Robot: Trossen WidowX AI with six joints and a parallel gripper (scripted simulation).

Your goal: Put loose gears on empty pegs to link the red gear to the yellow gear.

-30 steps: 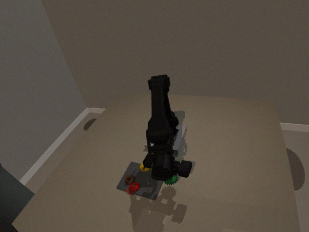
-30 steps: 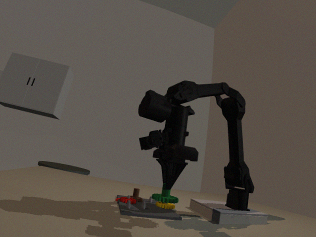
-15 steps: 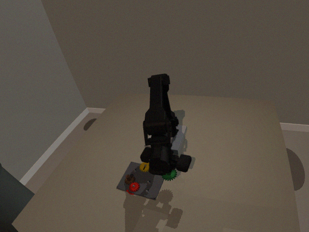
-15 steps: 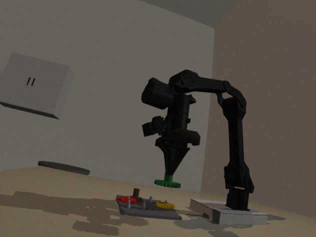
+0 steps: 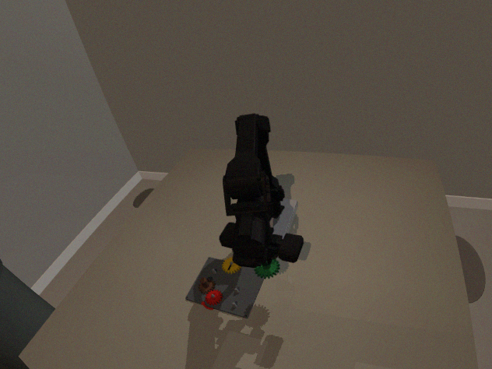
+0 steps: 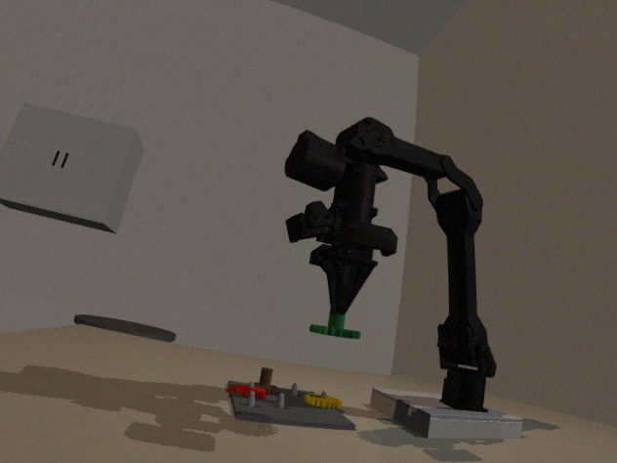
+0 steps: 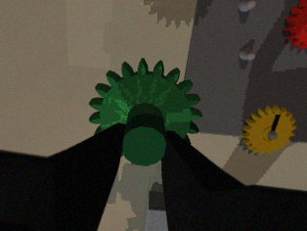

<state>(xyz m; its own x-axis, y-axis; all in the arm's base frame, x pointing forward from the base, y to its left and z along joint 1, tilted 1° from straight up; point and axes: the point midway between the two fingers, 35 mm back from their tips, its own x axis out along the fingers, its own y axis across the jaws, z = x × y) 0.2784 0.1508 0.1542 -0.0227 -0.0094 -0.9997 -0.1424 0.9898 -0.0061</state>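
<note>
Now: gripper tip 8 cm short of the brown gear, 19 cm to the left of it and 13 cm above it. Round my gripper tip: yellow gear (2 cm behind, 17 cm to the right, 14 cm below); red gear (10 cm ahead, 15 cm to the right, 14 cm below); green gear (1 cm below).
</note>
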